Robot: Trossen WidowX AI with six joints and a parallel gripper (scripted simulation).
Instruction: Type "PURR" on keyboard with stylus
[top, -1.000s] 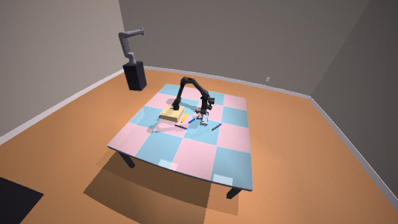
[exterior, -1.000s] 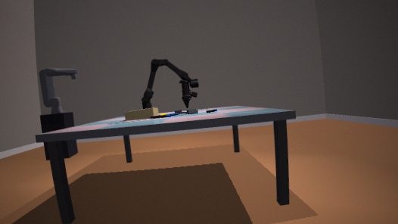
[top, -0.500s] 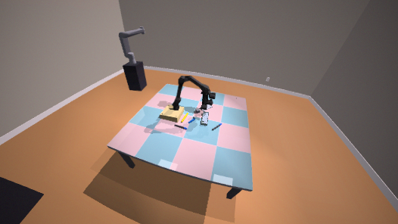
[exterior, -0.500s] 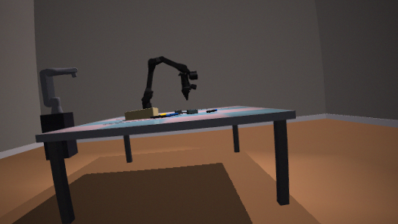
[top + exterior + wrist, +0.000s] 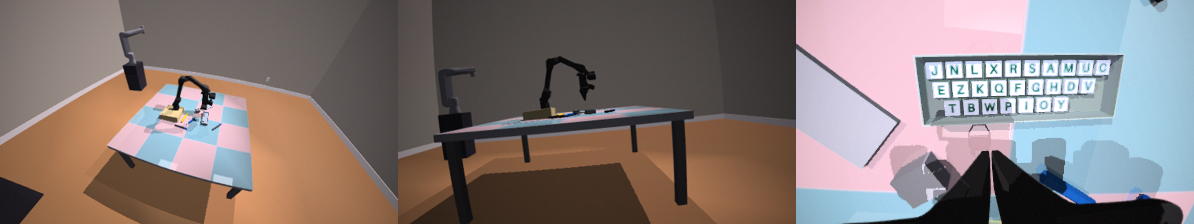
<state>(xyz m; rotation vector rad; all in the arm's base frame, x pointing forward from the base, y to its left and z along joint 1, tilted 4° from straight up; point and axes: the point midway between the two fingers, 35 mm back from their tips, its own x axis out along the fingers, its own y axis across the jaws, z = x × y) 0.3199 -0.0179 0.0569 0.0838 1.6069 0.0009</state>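
The blue stylus lies 140 mm behind my gripper tip, 130 mm to the right of it and 90 mm below it. From my gripper tip the other things lie so: yellow pen 200 mm behind, 60 mm to the right, 90 mm below.
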